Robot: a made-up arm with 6 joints. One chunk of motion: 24 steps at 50 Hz.
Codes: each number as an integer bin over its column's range. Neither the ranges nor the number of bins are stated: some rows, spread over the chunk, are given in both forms.
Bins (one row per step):
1: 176 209 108 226 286 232
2: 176 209 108 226 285 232
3: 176 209 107 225 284 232
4: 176 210 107 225 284 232
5: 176 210 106 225 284 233
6: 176 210 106 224 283 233
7: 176 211 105 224 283 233
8: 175 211 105 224 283 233
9: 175 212 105 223 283 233
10: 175 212 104 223 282 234
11: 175 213 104 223 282 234
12: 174 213 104 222 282 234
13: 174 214 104 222 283 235
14: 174 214 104 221 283 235
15: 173 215 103 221 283 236
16: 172 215 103 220 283 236
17: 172 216 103 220 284 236
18: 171 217 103 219 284 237
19: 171 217 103 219 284 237
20: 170 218 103 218 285 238
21: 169 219 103 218 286 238
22: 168 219 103 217 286 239
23: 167 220 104 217 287 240
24: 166 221 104 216 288 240
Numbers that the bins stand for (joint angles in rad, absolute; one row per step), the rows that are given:
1: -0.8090 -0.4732 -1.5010 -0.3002 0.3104 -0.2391
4: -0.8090 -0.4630 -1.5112 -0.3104 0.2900 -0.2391
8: -0.8192 -0.4528 -1.5315 -0.3205 0.2798 -0.2290
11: -0.8192 -0.4325 -1.5417 -0.3307 0.2697 -0.2188
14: -0.8294 -0.4223 -1.5417 -0.3511 0.2798 -0.2086
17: -0.8497 -0.4020 -1.5519 -0.3613 0.2900 -0.1984
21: -0.8802 -0.3714 -1.5519 -0.3816 0.3104 -0.1781
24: -0.9108 -0.3511 -1.5417 -0.4020 0.3307 -0.1577
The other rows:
2: -0.8090 -0.4732 -1.5010 -0.3002 0.3002 -0.2391
3: -0.8090 -0.4732 -1.5112 -0.3104 0.2900 -0.2391
5: -0.8090 -0.4630 -1.5213 -0.3104 0.2900 -0.2290
6: -0.8090 -0.4630 -1.5213 -0.3205 0.2798 -0.2290
7: -0.8090 -0.4528 -1.5315 -0.3205 0.2798 -0.2290
9: -0.8192 -0.4427 -1.5315 -0.3307 0.2798 -0.2290
10: -0.8192 -0.4427 -1.5417 -0.3307 0.2697 -0.2188
12: -0.8294 -0.4325 -1.5417 -0.3409 0.2697 -0.2188
13: -0.8294 -0.4223 -1.5417 -0.3409 0.2798 -0.2086
15: -0.8395 -0.4121 -1.5519 -0.3511 0.2798 -0.1984
16: -0.8497 -0.4121 -1.5519 -0.3613 0.2798 -0.1984
18: -0.8599 -0.3918 -1.5519 -0.3714 0.2900 -0.1883
19: -0.8599 -0.3918 -1.5519 -0.3714 0.2900 -0.1883
20: -0.8701 -0.3816 -1.5519 -0.3816 0.3002 -0.1781
22: -0.8904 -0.3714 -1.5519 -0.3918 0.3104 -0.1679
23: -0.9006 -0.3613 -1.5417 -0.3918 0.3205 -0.1577

